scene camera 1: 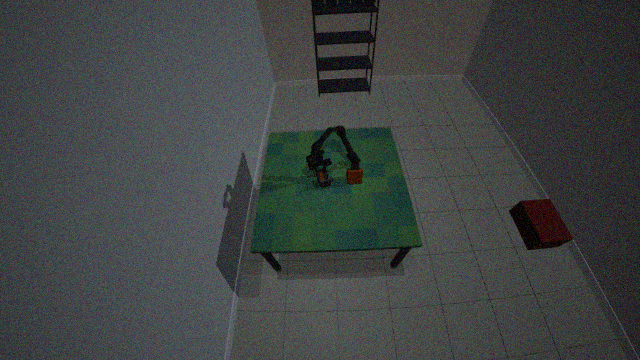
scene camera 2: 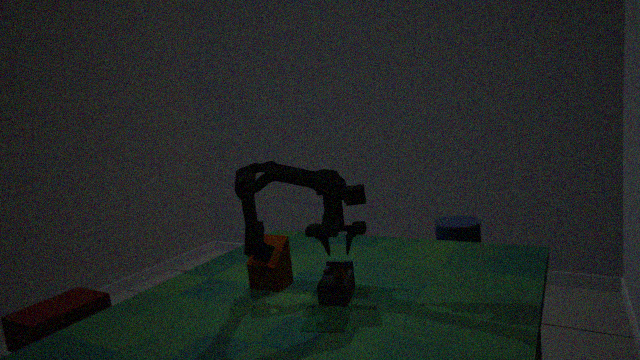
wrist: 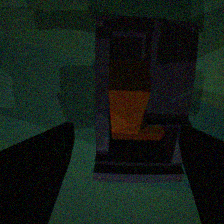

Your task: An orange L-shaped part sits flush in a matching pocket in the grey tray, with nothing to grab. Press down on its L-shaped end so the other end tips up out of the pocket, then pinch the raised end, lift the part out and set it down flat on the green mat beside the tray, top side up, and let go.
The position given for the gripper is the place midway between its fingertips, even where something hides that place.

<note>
The gripper [scene camera 2: 338, 255] is open, holding nothing.
The gripper also shows in the wrist view [wrist: 127, 132].
</note>
